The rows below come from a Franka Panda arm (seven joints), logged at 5 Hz.
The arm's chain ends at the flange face. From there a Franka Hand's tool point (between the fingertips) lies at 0.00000 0.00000 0.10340 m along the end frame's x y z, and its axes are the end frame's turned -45 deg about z.
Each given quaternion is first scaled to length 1.
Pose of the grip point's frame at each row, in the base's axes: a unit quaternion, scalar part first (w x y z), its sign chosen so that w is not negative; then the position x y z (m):
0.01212 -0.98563 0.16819 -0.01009 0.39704 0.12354 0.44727
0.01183 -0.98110 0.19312 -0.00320 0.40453 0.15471 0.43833
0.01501 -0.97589 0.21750 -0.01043 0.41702 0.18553 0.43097
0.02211 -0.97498 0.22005 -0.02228 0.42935 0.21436 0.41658
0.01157 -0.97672 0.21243 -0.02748 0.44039 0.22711 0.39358
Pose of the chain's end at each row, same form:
0.01506 -0.84624 0.53257 -0.00468 0.39456 0.12142 0.55062
0.01215 -0.83251 0.55387 0.00157 0.40341 0.15244 0.54170
0.01786 -0.81837 0.57440 -0.00389 0.41424 0.18297 0.53430
0.02895 -0.81656 0.57641 -0.01212 0.42385 0.21092 0.51978
0.02121 -0.82108 0.57004 -0.02096 0.43433 0.22598 0.49680

